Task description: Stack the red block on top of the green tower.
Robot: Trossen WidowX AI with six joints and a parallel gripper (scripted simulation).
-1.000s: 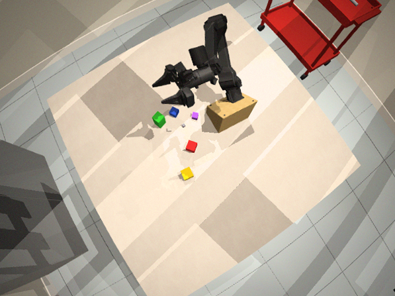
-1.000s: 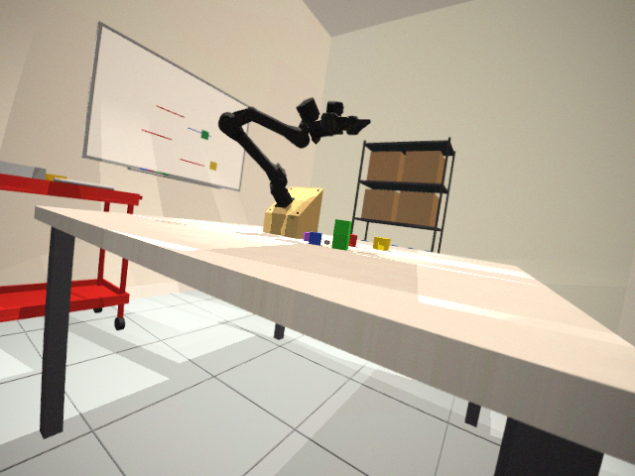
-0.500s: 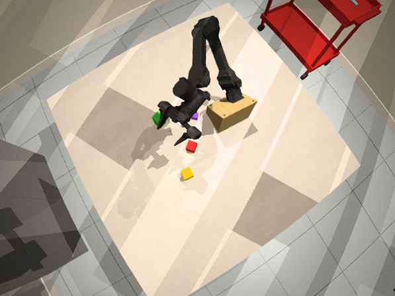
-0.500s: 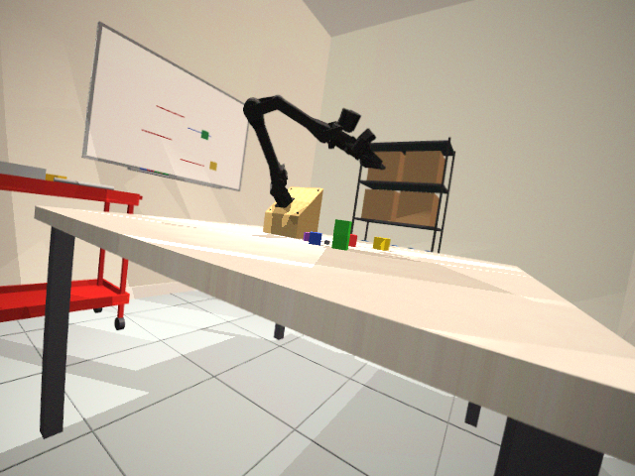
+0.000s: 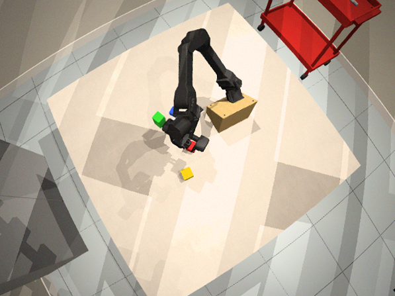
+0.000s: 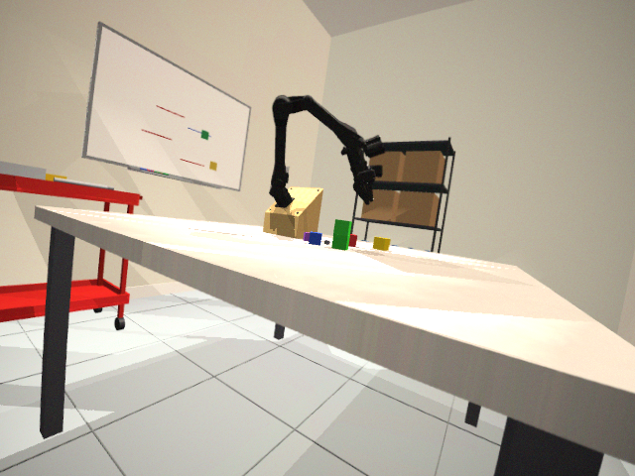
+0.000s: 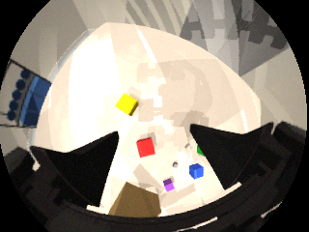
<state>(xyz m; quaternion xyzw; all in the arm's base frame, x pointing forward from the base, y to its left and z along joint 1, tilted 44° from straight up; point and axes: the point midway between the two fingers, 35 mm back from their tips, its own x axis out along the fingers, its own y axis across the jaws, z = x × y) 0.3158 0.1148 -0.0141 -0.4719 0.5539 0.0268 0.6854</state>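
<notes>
The red block lies 140 mm below my gripper tip, 50 mm behind it and 10 mm to the right of it. Also, from my gripper tip: blue block: 220 mm to the right, 150 mm below, 60 mm behind; yellow block: 140 mm below, 90 mm to the left, 30 mm ahead; purple block: 150 mm to the right, 150 mm below, 140 mm behind.
</notes>
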